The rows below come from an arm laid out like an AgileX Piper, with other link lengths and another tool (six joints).
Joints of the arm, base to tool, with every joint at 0 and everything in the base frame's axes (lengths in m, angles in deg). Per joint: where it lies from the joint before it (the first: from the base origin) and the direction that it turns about. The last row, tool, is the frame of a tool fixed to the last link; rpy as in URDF.
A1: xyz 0 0 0.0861 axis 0 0 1
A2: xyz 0 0 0 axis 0 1 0
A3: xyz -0.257 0 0.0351 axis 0 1 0
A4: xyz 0.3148 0 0.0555 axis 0.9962 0 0.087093
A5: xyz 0 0 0 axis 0 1 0
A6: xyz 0.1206 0 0.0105 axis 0.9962 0 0.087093
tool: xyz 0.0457 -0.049 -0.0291 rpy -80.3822 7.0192 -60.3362
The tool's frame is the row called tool.
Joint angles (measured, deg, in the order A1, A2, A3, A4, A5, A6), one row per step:
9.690, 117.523, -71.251, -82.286, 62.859, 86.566
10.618, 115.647, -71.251, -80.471, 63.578, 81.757
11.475, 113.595, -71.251, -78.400, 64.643, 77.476
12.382, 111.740, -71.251, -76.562, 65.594, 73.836
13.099, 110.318, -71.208, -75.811, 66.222, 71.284
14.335, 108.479, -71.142, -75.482, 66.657, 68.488
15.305, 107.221, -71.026, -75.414, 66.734, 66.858
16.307, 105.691, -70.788, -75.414, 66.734, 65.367
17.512, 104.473, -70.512, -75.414, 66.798, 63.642
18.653, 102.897, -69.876, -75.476, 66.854, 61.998
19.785, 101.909, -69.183, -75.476, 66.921, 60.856
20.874, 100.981, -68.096, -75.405, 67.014, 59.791
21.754, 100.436, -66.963, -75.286, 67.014, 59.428
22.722, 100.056, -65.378, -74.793, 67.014, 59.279
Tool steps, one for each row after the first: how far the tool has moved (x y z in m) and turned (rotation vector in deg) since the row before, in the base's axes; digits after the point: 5 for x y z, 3 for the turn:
-0.00137, 0.00587, 0.01480, -0.744, 2.382, 1.105
-0.00323, 0.00537, 0.01522, -0.422, 1.883, 0.465
-0.00309, 0.00582, 0.01326, -0.208, 1.565, 0.555
-0.00140, 0.00427, 0.01091, -0.491, 0.948, 0.839
-0.00003, 0.00768, 0.01436, -0.721, 0.666, 1.847
0.00026, 0.00619, 0.00921, -0.404, 0.231, 1.530
-0.00034, 0.00626, 0.01031, -0.328, -0.058, 1.598
-0.00035, 0.00757, 0.00833, -0.585, 0.458, 1.833
-0.00202, 0.00657, 0.00892, -0.611, 0.365, 1.765
-0.00206, 0.00666, 0.00412, -0.530, 0.598, 1.517
-0.00344, 0.00587, 0.00151, -0.611, 0.980, 1.389
-0.00346, 0.00462, -0.00207, -0.313, 0.856, 0.965
-0.00536, 0.00473, -0.00642, -0.139, 1.388, 0.788

